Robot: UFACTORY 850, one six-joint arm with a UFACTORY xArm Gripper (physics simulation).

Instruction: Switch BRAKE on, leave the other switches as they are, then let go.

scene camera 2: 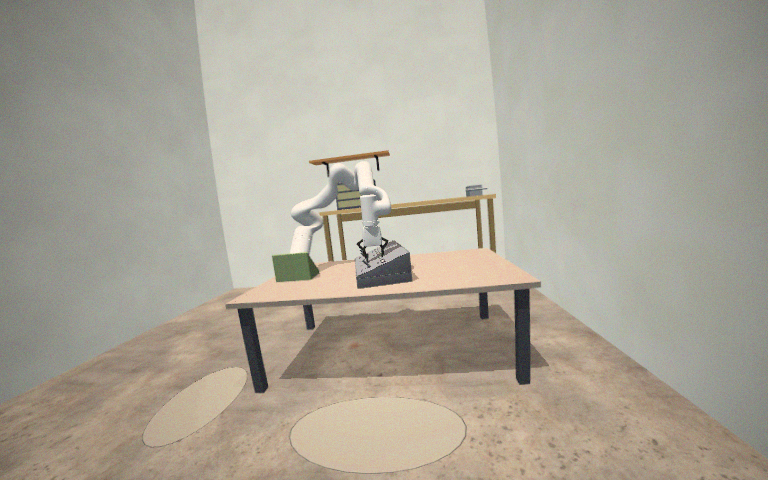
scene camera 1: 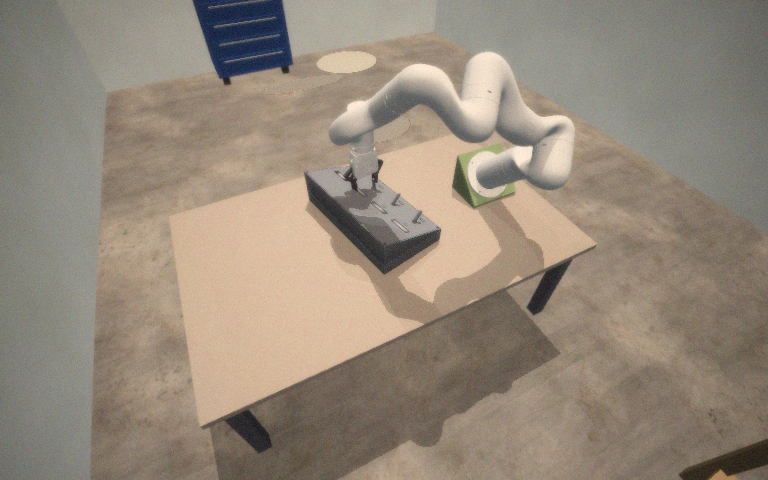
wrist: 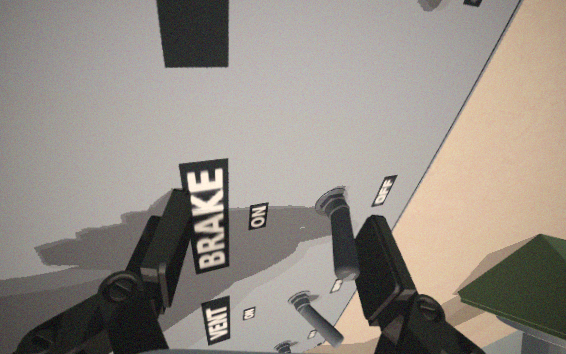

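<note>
The grey sloped switch panel (scene camera 1: pixel 416 249) (scene camera 2: pixel 385 274) (wrist: pixel 100 100) stands on the table. In the wrist view, the BRAKE lever (wrist: pixel 344 240) rises from its base between the ON and OFF labels and leans less toward OFF than the VENT lever (wrist: pixel 317 320) below it. My gripper (scene camera 1: pixel 365 185) (scene camera 2: pixel 374 260) (wrist: pixel 278 223) is open, low over the panel, with its fingers either side of the BRAKE lever. The right finger is right beside the lever, seemingly against it; the left finger is well apart, near the BRAKE label (wrist: pixel 210 220). Contact is hard to tell.
More levers stand along the panel, including one (scene camera 1: pixel 417 216) near its end. The green wedge (scene camera 1: pixel 464 175) (scene camera 2: pixel 291 267) (wrist: pixel 525 290) carries the arm's base on the table (scene camera 1: pixel 254 311) (scene camera 2: pixel 464 277). A blue cabinet (scene camera 1: pixel 252 33) and a wooden bench (scene camera 2: pixel 436 208) stand away from the table.
</note>
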